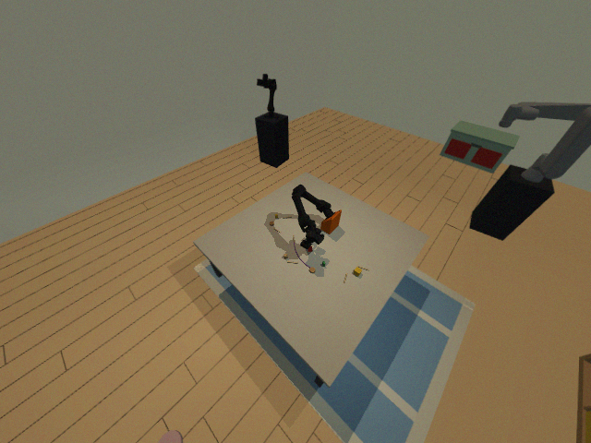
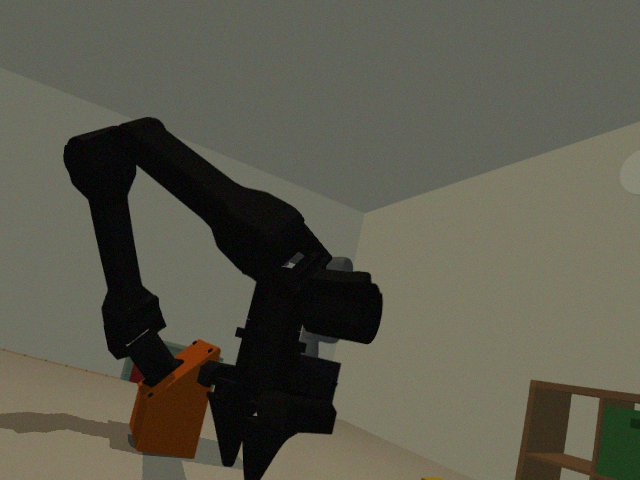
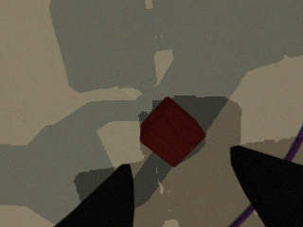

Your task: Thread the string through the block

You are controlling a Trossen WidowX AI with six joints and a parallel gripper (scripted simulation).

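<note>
The red block is 50 mm below my gripper tip. The rest, counted from my gripper tip: green piece (150 mm to the left, 60 mm ahead, 40 mm below); yellow cube (360 mm to the left, 40 mm below, 20 mm behind).
</note>
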